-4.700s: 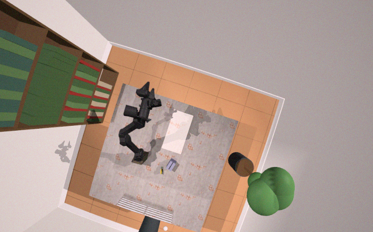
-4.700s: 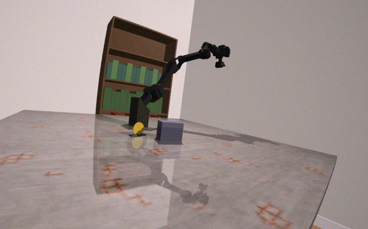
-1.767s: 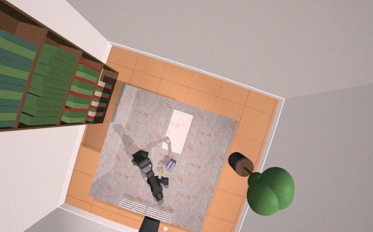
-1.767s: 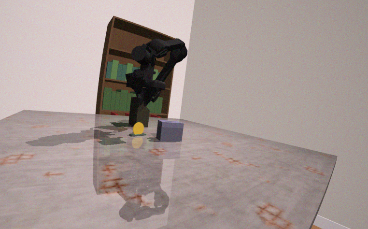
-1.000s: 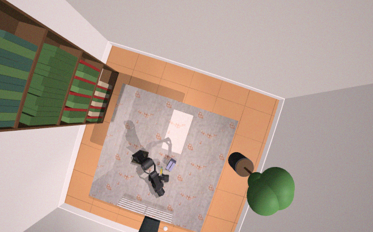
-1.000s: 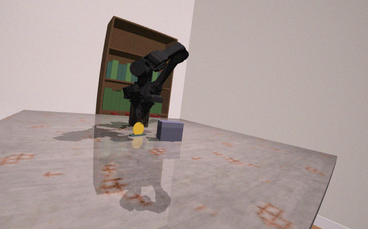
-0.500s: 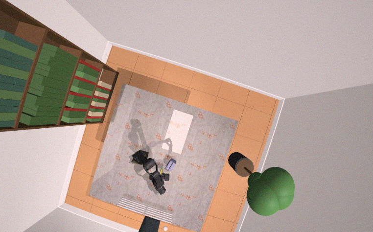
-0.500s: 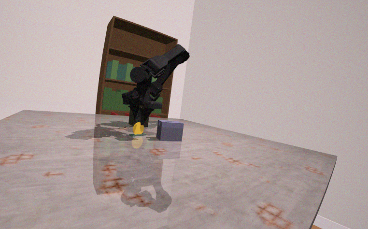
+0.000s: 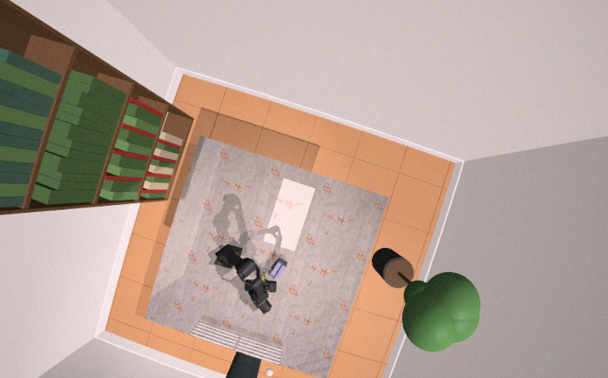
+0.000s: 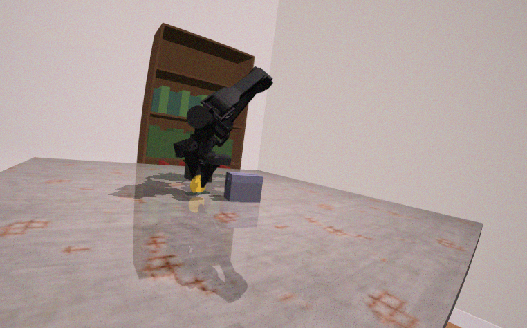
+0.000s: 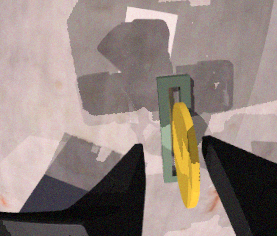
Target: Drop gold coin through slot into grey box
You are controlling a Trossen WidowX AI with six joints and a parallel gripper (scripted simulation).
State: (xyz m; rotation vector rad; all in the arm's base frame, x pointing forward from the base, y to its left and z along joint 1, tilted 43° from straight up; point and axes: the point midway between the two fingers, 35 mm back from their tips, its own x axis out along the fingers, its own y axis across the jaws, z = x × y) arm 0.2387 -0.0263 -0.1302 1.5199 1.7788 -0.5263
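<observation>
My gripper tip is 10 mm past the coin.
</observation>
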